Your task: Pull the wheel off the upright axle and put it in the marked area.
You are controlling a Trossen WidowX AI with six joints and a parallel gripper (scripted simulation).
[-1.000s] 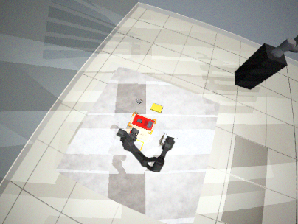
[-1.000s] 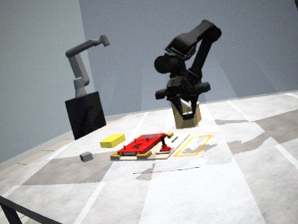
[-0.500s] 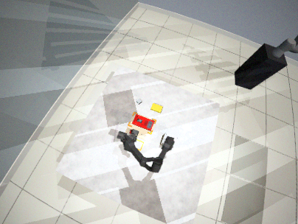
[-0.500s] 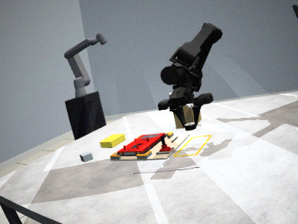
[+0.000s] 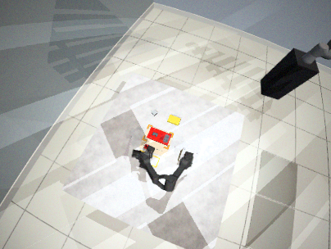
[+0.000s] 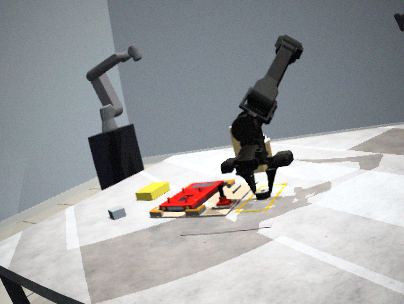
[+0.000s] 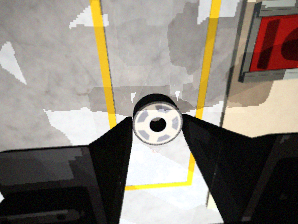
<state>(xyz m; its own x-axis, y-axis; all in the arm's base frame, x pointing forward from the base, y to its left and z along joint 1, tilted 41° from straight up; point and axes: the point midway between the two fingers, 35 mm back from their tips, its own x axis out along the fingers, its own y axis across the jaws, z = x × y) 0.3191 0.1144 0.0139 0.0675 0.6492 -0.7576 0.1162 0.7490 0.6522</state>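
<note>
My gripper tip is right at the wheel. The rest, counted from my gripper tip: small grey block: 7 cm ahead, 43 cm to the right; yellow block: 13 cm behind, 41 cm to the right, 1 cm above.
</note>
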